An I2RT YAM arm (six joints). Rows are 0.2 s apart.
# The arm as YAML. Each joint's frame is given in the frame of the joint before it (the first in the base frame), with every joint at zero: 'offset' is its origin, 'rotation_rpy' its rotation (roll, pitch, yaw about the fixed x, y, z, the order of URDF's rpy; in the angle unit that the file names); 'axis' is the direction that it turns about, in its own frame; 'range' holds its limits. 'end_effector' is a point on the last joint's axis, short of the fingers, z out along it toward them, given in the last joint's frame.
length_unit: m
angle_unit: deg
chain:
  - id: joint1
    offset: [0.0, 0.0, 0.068]
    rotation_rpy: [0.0, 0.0, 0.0]
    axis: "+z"
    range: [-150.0, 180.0]
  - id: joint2
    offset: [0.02, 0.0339, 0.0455]
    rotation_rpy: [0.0, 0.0, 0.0]
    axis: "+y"
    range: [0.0, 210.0]
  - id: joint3
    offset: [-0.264, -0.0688, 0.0]
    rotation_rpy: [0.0, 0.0, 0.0]
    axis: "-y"
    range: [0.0, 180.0]
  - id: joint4
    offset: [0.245, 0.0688, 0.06]
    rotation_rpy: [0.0, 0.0, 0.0]
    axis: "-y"
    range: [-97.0, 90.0]
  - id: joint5
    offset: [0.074, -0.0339, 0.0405]
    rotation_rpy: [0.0, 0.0, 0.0]
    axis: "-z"
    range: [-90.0, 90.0]
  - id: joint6
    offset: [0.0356, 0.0, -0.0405]
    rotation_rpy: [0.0, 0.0, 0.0]
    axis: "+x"
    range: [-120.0, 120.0]
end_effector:
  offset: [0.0, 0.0, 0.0]
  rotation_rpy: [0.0, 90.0, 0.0]
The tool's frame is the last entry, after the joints.
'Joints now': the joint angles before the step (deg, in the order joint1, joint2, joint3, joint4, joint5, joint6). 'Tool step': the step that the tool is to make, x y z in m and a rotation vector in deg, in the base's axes. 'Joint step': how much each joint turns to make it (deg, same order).
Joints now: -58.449, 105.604, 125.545, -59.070, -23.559, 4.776
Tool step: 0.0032, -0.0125, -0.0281, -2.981, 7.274, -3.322
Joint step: 0.094, 0.124, -6.003, 3.525, 7.634, -3.918
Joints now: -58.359, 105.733, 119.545, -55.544, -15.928, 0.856
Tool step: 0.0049, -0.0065, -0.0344, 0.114, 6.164, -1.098
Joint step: 0.514, 0.055, -7.011, 3.076, 4.740, -2.699
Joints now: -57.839, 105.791, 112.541, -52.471, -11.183, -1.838
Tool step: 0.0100, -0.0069, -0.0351, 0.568, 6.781, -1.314
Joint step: 1.140, 2.031, -4.251, 1.870, 5.649, -1.814
